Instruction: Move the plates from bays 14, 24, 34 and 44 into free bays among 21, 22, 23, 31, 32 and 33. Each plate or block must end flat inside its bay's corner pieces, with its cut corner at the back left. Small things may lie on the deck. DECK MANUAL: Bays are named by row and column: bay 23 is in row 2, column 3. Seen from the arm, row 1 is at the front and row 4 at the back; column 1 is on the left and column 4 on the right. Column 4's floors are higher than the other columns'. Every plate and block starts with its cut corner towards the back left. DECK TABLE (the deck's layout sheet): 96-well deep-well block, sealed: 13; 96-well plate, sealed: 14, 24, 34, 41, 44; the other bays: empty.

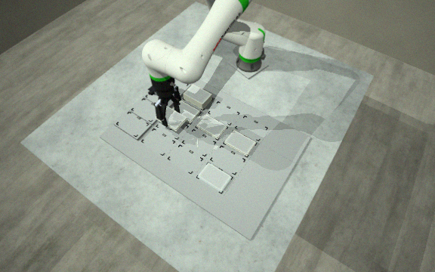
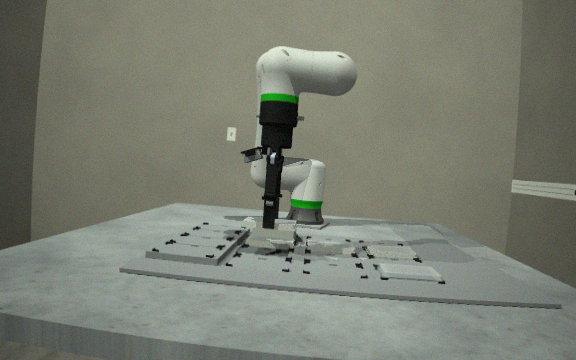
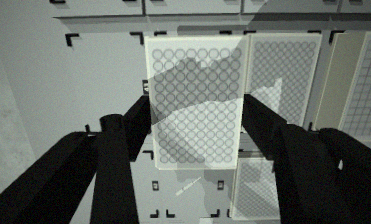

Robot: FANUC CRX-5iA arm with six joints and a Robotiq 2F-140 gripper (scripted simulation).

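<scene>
Right now my hand is 1 cm to the right of the thin black stick and 9 cm above it. The rest, counted from my hand: sealed deep-well block (21 cm behind, 1 cm to the right, 8 cm below); then plate (11 cm ahead, 32 cm to the left, 9 cm below); then white tip (1 cm ahead, 16 cm to the left, 9 cm below).
</scene>
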